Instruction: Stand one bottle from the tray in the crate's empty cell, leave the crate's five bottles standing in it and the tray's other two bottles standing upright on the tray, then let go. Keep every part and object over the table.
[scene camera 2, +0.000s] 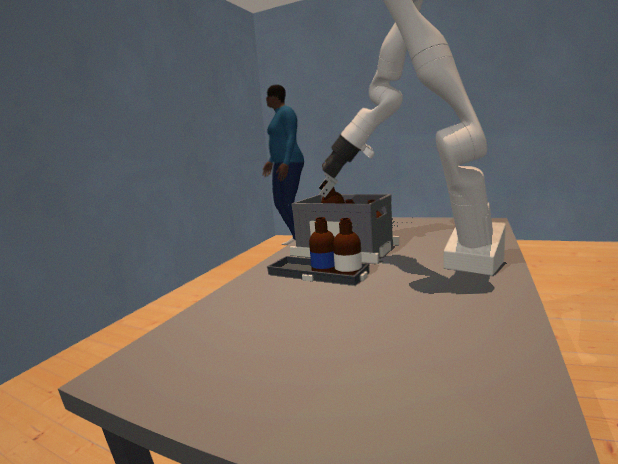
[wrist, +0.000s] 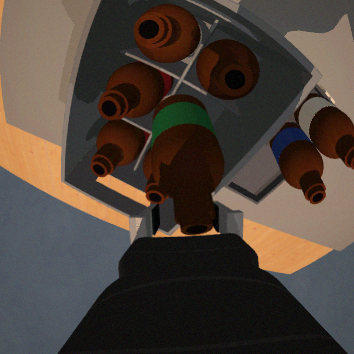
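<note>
My gripper is open, its fingers either side of the neck of a brown bottle with a green label, not gripping it. This bottle is partly inside the grey crate; its shoulder shows above the near rim, higher than the others. Its base is hidden. Several brown bottles stand in other cells; one neck is partly hidden behind the green-labelled bottle. A blue-labelled bottle and a white-labelled bottle stand upright on the tray.
The crate sits on the table between light locating blocks, directly behind the tray. The robot's base stands to the right of the crate. A person stands beyond the table, behind and left of the crate in the scene view.
</note>
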